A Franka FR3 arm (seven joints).
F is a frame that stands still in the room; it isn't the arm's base.
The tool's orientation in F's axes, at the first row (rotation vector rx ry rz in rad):
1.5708, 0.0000, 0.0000
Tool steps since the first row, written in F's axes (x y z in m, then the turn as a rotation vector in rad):
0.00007, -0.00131, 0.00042, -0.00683, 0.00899, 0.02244
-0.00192, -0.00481, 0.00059, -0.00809, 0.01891, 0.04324
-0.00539, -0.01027, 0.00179, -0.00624, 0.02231, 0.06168
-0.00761, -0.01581, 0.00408, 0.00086, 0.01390, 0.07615
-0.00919, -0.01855, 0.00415, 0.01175, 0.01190, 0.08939
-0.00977, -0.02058, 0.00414, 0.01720, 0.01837, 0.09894
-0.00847, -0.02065, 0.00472, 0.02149, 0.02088, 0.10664
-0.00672, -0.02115, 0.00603, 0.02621, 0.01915, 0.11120
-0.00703, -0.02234, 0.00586, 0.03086, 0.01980, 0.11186
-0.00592, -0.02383, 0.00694, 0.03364, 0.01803, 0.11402
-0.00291, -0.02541, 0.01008, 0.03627, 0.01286, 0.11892
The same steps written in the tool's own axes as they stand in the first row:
0.00007, 0.00042, 0.00131, -0.00683, 0.02244, -0.00899
-0.00192, 0.00059, 0.00481, -0.00809, 0.04324, -0.01891
-0.00539, 0.00179, 0.01027, -0.00624, 0.06168, -0.02231
-0.00761, 0.00408, 0.01581, 0.00086, 0.07615, -0.01390
-0.00919, 0.00415, 0.01855, 0.01175, 0.08939, -0.01190
-0.00977, 0.00414, 0.02058, 0.01720, 0.09894, -0.01837
-0.00847, 0.00472, 0.02065, 0.02149, 0.10664, -0.02088
-0.00672, 0.00603, 0.02115, 0.02621, 0.11120, -0.01915
-0.00703, 0.00586, 0.02234, 0.03086, 0.11186, -0.01980
-0.00592, 0.00694, 0.02383, 0.03364, 0.11402, -0.01803
-0.00291, 0.01008, 0.02541, 0.03627, 0.11892, -0.01286

